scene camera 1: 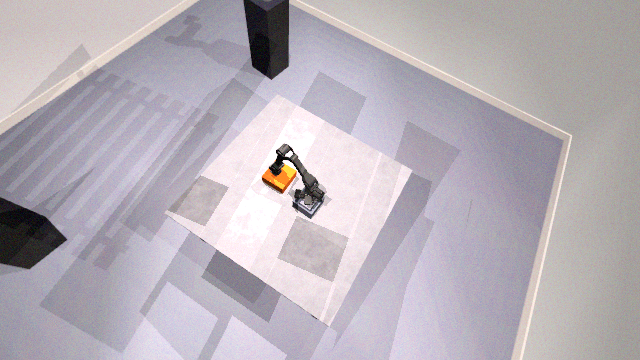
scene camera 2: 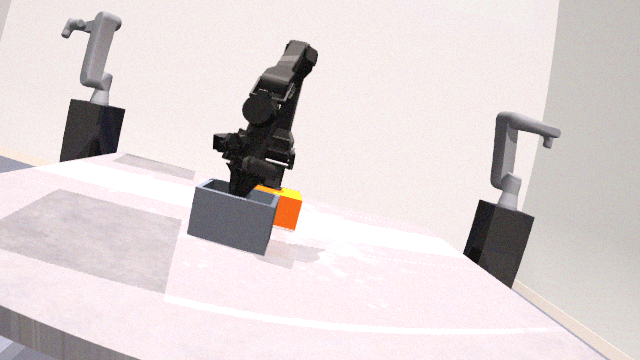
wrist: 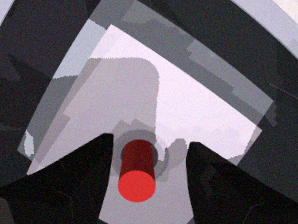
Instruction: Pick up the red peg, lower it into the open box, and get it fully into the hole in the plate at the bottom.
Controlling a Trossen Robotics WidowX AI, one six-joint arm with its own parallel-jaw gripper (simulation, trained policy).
Labels:
A red peg shows in the wrist view (pixel 137 183); in scene camera 1 it is hidden by my gripper, in scene camera 2 it is hidden by a grey box.

